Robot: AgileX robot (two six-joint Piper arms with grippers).
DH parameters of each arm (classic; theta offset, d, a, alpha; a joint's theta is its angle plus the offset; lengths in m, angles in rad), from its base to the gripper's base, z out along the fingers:
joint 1: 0 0.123 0 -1.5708
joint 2: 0.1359 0 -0.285 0
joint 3: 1.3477 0 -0.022 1.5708
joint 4: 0 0.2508 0 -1.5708
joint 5: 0 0 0.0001 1.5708
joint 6: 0 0.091 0 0
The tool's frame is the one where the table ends.
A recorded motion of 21 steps. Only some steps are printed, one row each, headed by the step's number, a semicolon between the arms.
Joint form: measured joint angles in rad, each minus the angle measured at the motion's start. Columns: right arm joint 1, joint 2, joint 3, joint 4, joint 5, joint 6; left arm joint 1, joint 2, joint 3, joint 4, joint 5, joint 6.
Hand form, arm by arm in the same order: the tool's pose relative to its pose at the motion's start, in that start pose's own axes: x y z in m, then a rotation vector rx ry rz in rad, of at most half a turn. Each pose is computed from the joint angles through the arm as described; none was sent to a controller.
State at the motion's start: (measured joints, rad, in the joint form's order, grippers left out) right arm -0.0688 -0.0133 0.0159 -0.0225 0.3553 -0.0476; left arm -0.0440 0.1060 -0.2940 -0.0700 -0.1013 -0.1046
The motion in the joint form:
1: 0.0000 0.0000 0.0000 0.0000 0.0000 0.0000; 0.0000 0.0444 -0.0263 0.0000 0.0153 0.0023
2: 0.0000 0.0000 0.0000 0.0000 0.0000 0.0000; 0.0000 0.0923 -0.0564 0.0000 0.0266 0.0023
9: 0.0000 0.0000 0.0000 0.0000 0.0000 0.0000; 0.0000 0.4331 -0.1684 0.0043 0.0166 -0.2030
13: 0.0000 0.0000 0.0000 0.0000 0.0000 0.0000; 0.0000 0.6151 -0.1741 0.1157 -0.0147 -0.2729
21: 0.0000 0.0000 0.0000 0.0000 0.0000 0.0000; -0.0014 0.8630 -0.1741 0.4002 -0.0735 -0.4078
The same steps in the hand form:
1: 0.0000 0.0000 0.0000 0.0000 0.0000 0.0000; -0.0025 -0.0006 0.0074 -0.0047 0.0330 0.0024
2: 0.0000 0.0000 0.0000 0.0000 0.0000 0.0000; -0.0059 -0.0013 0.0157 -0.0089 0.0618 0.0025
9: 0.0000 0.0000 0.0000 0.0000 0.0000 0.0000; 0.0088 0.0008 0.0775 -0.0747 0.2716 -0.1957
13: 0.0000 0.0000 0.0000 0.0000 0.0000 0.0000; 0.0407 0.0053 0.1041 -0.0951 0.4161 -0.1551
21: 0.0000 0.0000 0.0000 0.0000 0.0000 0.0000; 0.0934 0.0094 0.1298 -0.0503 0.6255 -0.0277

